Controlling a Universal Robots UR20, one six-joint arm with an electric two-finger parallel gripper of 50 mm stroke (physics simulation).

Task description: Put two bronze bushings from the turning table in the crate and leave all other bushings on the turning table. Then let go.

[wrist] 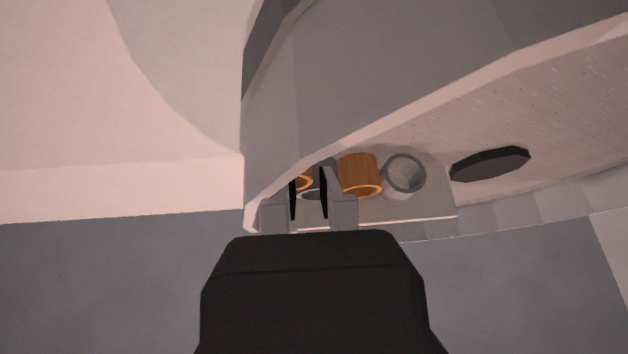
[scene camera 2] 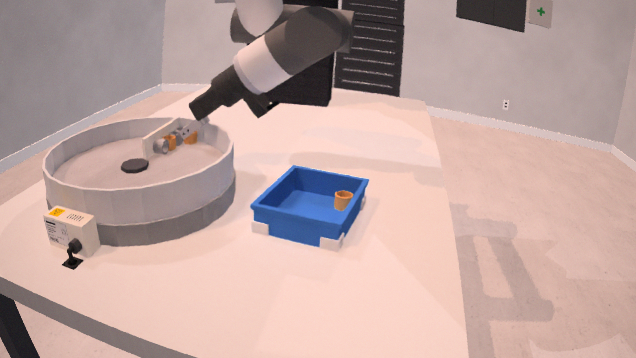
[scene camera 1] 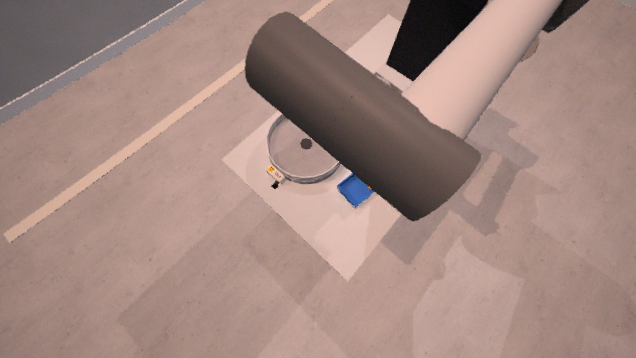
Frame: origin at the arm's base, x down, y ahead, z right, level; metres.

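Seen in the pictures: gripper, fingertip midpoint: (wrist: 307, 182) (scene camera 2: 184, 133).
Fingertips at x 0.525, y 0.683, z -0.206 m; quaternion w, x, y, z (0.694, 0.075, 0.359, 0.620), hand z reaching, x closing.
Observation:
Pixels of each thing's top centre, then the offset from my fingertips to it. "spot": a spot on its surface instead.
- blue crate at its top centre: (scene camera 2: 314, 191) (scene camera 1: 359, 185) dx +0.025, dy +0.005, dz -0.355 m
- light bar at a spot on its surface: (wrist: 425, 202) (scene camera 2: 151, 141) spot: dx -0.011, dy +0.102, dz -0.005 m
- dark hub at its top centre: (wrist: 488, 170) (scene camera 2: 134, 163) (scene camera 1: 306, 143) dx +0.014, dy +0.166, dz -0.028 m
- control box at a spot on its surface: (scene camera 2: 73, 230) spot: dx +0.028, dy +0.388, dz -0.154 m
One bronze bushing (scene camera 1: 370, 187) (scene camera 2: 343, 201) stands in the blue crate (scene camera 1: 345, 195) (scene camera 2: 295, 225), near its right wall. On the turning table (scene camera 1: 302, 179) (scene camera 2: 140, 200) (wrist: 350, 75), a row lies along the light bar: a grey bushing (scene camera 2: 161, 146) (wrist: 404, 173) tilted at the inner end, a bronze bushing (scene camera 2: 170, 143) (wrist: 359, 172), another grey bushing (wrist: 311, 195), and a bronze bushing (scene camera 2: 190, 138) (wrist: 304, 180) near the wall, partly hidden. My gripper (scene camera 2: 184, 133) (wrist: 307, 182) is partly open, with nothing held. Its fingers are over the outer part of the row. The arm hides it in scene camera 1.
The turning table's raised wall runs close beside the fingers. The light bar (scene camera 2: 149, 146) (wrist: 425, 202) stands upright behind the bushings. A dark hub (scene camera 1: 306, 143) (scene camera 2: 135, 165) (wrist: 490, 163) marks the centre. A control box (scene camera 1: 275, 173) (scene camera 2: 73, 230) stands by the turning table's outer wall.

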